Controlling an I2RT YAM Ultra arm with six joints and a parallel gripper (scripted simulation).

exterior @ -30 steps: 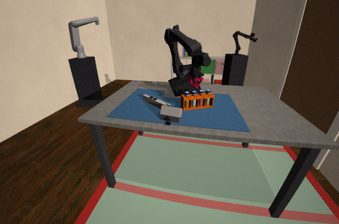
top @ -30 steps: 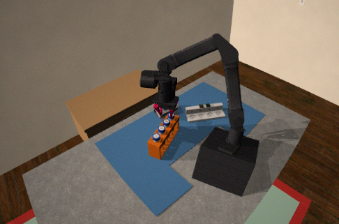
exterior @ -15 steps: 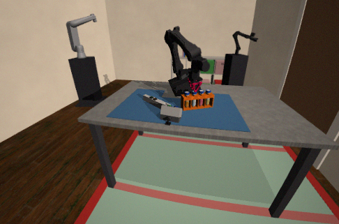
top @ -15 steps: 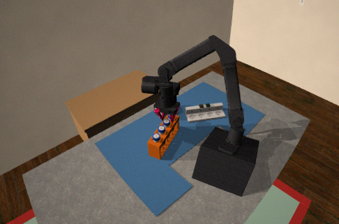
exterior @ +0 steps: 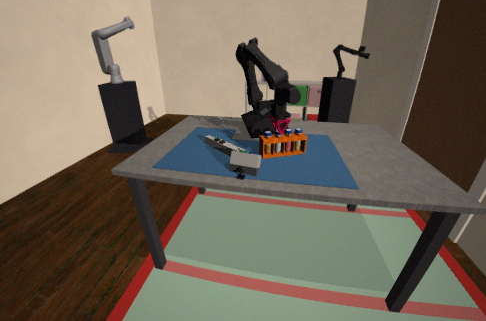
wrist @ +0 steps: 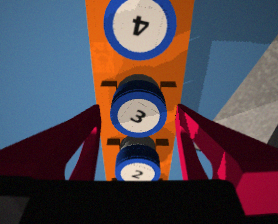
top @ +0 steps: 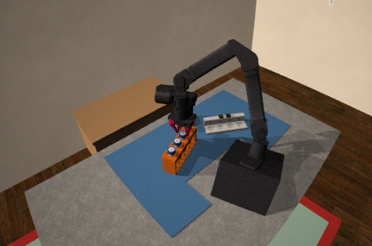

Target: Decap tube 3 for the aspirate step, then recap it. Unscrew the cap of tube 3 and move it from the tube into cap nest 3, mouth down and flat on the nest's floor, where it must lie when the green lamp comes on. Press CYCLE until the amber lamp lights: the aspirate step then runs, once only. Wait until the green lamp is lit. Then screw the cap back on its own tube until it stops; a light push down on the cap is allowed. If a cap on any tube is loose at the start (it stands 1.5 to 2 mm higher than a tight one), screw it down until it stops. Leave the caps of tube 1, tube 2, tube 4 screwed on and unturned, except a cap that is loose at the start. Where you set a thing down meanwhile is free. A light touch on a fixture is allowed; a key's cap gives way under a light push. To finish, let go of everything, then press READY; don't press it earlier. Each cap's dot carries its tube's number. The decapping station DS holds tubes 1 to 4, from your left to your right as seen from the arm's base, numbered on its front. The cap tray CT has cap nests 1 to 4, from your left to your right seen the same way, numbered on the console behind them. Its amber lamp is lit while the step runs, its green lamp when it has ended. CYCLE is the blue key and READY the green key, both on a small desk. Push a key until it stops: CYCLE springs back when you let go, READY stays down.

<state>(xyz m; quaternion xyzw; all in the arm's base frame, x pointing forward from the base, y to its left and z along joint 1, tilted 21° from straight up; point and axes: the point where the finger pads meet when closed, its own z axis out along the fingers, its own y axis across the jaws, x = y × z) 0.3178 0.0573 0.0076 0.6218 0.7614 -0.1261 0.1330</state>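
Right now the blue cap is 1 cm below my hand. The rest, counted from my hand: grey key desk 11 cm ahead, 16 cm to the right, 7 cm below; green ready key 9 cm ahead, 17 cm to the right, 6 cm below; blue cycle key 10 cm ahead, 13 cm to the right, 6 cm below.
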